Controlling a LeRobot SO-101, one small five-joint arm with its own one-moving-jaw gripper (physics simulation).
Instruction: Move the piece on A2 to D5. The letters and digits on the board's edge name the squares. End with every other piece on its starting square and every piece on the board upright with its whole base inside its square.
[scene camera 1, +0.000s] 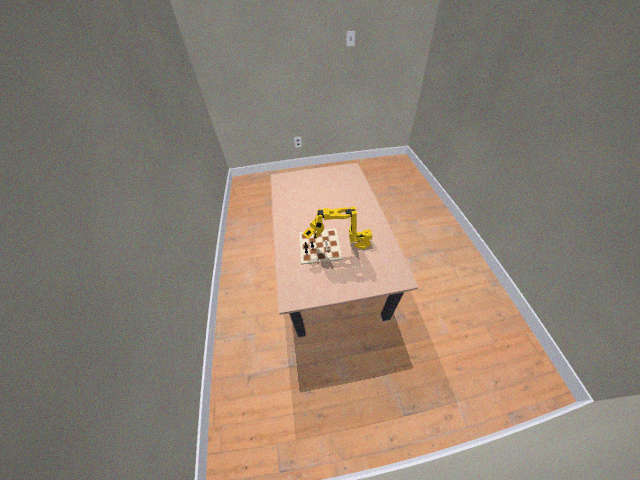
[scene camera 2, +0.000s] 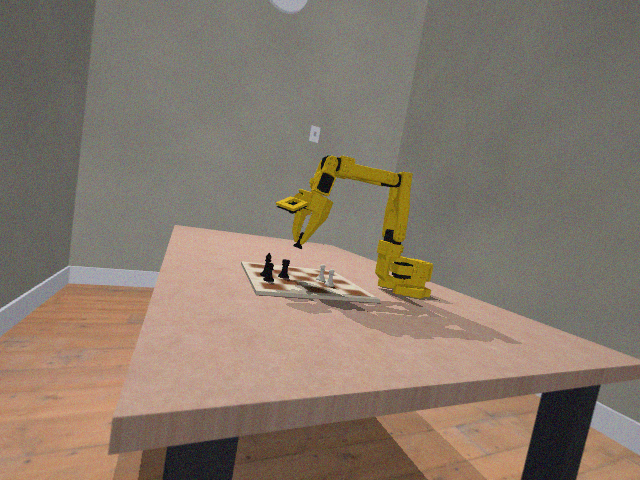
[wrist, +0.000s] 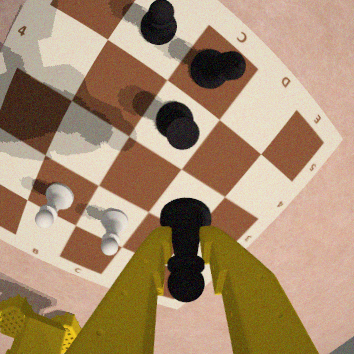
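Pixels of known places: hand, tool point: (scene camera 1: 316, 236) (scene camera 2: 301, 241) (wrist: 170, 240); arm's base, link origin: (scene camera 1: 357, 242) (scene camera 2: 395, 290) (wrist: 42, 314).
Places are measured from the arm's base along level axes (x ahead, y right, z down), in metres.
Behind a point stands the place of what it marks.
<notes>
My gripper (scene camera 1: 315, 236) (scene camera 2: 299, 241) @(x 0.228, y 0.024, z -0.077 m) (wrist: 185, 234) @(x 0.228, y 0.024, z -0.077 m) is shut on a black pawn (scene camera 2: 298, 244) @(x 0.232, y 0.025, z -0.071 m) (wrist: 185, 215) @(x 0.235, y 0.026, z -0.071 m). The pawn hangs above the board (scene camera 2: 279, 295) @(x 0.291, y -0.086, z -0.001 m) (wrist: 327, 142) @(x 0.303, y 0.123, z -0.006 m), its base pointing down and a little tilted in scene view 2. In the wrist view its base is drawn over the D3 area. Square D5 (wrist: 259, 113) @(x 0.285, y 0.061, z -0.006 m) is bare cream. The visible part of A2 (wrist: 10, 172) @(x 0.173, y -0.058, z -0.006 m), at the left edge of the wrist view, bears no piece.
A black pawn (scene camera 2: 268, 273) @(x 0.295, y -0.018, z -0.019 m) (wrist: 159, 24) @(x 0.287, y -0.013, z -0.033 m) stands on B5, a taller black piece (wrist: 210, 69) @(x 0.285, y 0.017, z -0.024 m) on C5, and a black rook-like piece (scene camera 2: 284, 269) @(x 0.256, y 0.014, z -0.022 m) (wrist: 179, 127) @(x 0.255, y 0.016, z -0.039 m) on C4. White pawns stand on B2 (wrist: 58, 197) @(x 0.179, y -0.020, z -0.015 m) and C2 (wrist: 114, 222) @(x 0.180, y 0.018, z -0.015 m). The arm's base (scene camera 2: 408, 279) @(x -0.022, y -0.010, z -0.028 m) stands beside the board.
</notes>
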